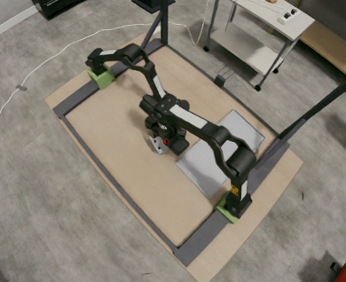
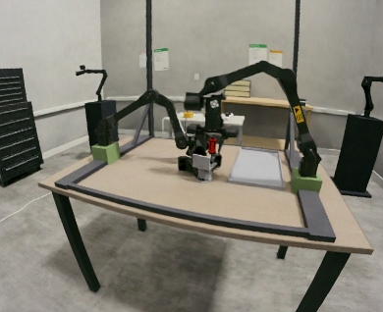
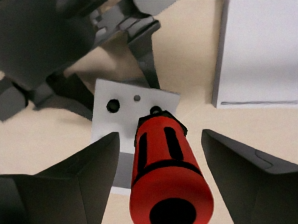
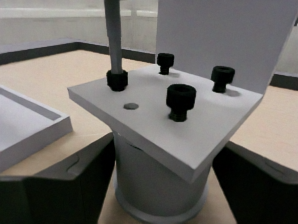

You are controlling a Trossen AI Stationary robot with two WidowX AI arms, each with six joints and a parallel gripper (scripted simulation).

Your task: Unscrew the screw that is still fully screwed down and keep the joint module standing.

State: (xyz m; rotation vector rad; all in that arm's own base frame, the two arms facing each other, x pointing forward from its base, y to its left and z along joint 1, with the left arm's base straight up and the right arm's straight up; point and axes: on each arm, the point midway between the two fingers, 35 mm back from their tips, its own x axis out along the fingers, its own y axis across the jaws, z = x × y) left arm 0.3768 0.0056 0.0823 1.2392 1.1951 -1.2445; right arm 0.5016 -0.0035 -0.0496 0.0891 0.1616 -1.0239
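Observation:
My left hand is 20 mm above the red screwdriver. From my left hand the other things lie so: black screw (80 mm below, 40 mm to the right, 10 mm behind); grey joint module (120 mm below, 20 mm to the right, 10 mm ahead); light grey bracket (70 mm below, 20 mm to the right, 10 mm ahead).
Right now the grey joint module is 2 cm to the left of my right hand, 2 cm ahead of it and 1 cm below it. The rest, counted from my right hand: black screw: 3 cm above; then red screwdriver: 9 cm above, 4 cm to the left, 1 cm ahead; then light grey bracket: 4 cm above, 2 cm ahead, 1 cm to the left.

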